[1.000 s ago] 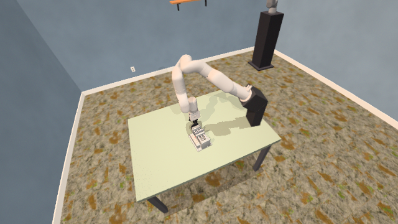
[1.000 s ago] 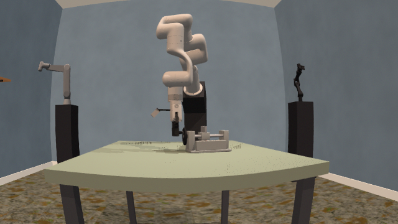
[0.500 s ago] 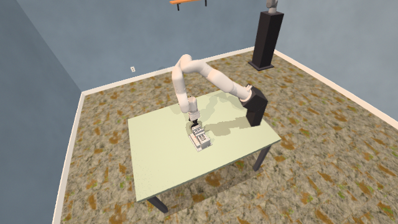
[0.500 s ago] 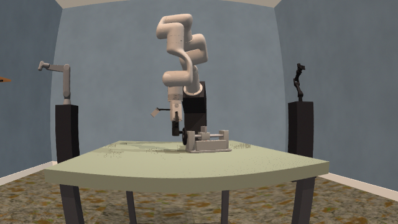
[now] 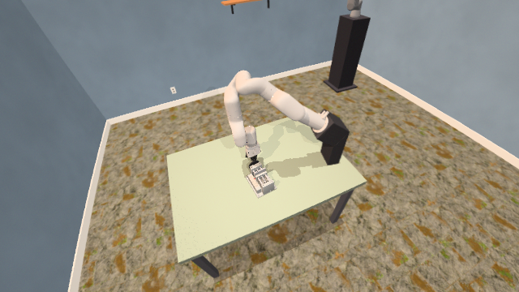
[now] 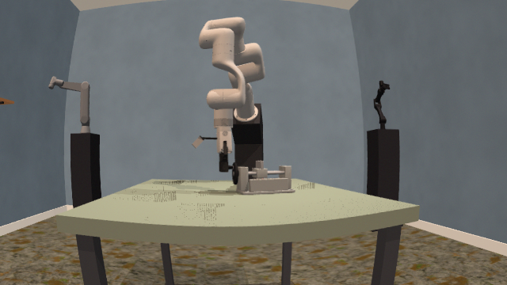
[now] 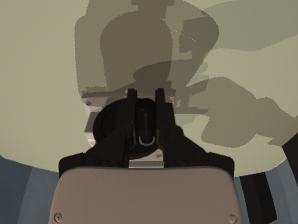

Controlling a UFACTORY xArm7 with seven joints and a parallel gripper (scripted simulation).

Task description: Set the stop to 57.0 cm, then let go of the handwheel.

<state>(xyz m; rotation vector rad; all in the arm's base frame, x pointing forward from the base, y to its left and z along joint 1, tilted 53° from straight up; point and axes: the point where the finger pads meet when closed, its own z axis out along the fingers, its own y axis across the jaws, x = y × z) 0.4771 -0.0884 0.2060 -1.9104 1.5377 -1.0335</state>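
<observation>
My gripper is now 2 cm to the right of the black handwheel and 1 cm above it. From my hand the other things lie so: grey stop block: 14 cm to the left, 1 cm below, 1 cm ahead.
</observation>
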